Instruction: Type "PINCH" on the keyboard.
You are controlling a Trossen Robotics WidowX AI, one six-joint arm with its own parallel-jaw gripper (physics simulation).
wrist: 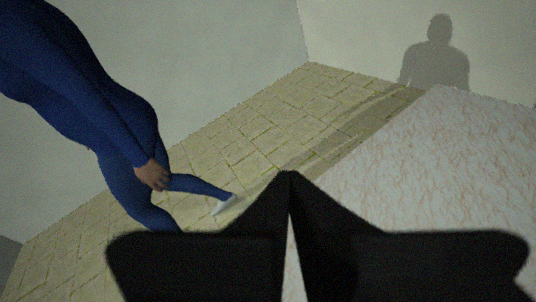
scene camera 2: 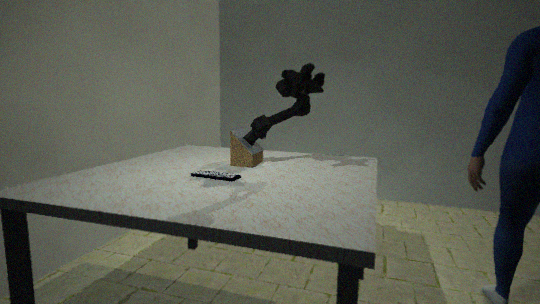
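Pixels of known places: gripper, between the fingertips: [wrist: 287, 178] [scene camera 2: 323, 91]; arm's base, origin of its link: [scene camera 2: 248, 140].
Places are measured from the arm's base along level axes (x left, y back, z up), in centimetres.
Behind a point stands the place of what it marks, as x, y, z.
A thin black keyboard [scene camera 2: 216, 175] {-5.6, -35.0, -11.2} with pale keys lies flat on the table in scene camera 2, in front of the arm's wooden base. Its letters are too small to read, and the keyboard does not show in the wrist view. My gripper [wrist: 287, 178] {38.0, -22.6, 25.4} is shut and empty, its two black fingertips meeting. In scene camera 2 the dark arm [scene camera 2: 285, 115] {18.7, 2.8, 13.3} reaches up and to the right, and its gripper end is high above the table, right of the keyboard and well apart from it.
The arm stands on a wedge-shaped wooden block [scene camera 2: 244, 154] {0.1, -9.5, -6.0} on the pale speckled table [scene camera 2: 320, 200] {39.5, -56.3, -12.4} [wrist: 450, 165] {37.4, -61.6, -12.4}. A person in blue [scene camera 2: 522, 120] [wrist: 125, 120] stands to the right of the table in scene camera 2. Walls rise behind the table.
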